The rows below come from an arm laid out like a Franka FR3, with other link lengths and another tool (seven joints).
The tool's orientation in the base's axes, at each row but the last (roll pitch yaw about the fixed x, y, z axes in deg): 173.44 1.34 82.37; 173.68 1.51 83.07; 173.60 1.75 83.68; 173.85 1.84 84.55; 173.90 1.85 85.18
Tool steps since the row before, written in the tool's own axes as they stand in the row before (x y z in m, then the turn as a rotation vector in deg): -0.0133 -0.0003 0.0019 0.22 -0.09 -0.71; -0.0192 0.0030 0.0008 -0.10 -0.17 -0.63; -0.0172 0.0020 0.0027 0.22 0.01 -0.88; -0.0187 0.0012 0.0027 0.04 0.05 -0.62; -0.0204 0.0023 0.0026 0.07 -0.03 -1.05
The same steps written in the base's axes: -0.0019 -0.0132 -0.0016 -0.14 0.26 0.69; 0.0007 -0.0194 0.0000 -0.25 -0.05 0.61; 0.0004 -0.0174 -0.0019 -0.06 0.25 0.87; -0.0003 -0.0188 -0.0020 -0.01 0.06 0.62; 0.0008 -0.0206 -0.0017 -0.13 0.12 1.04
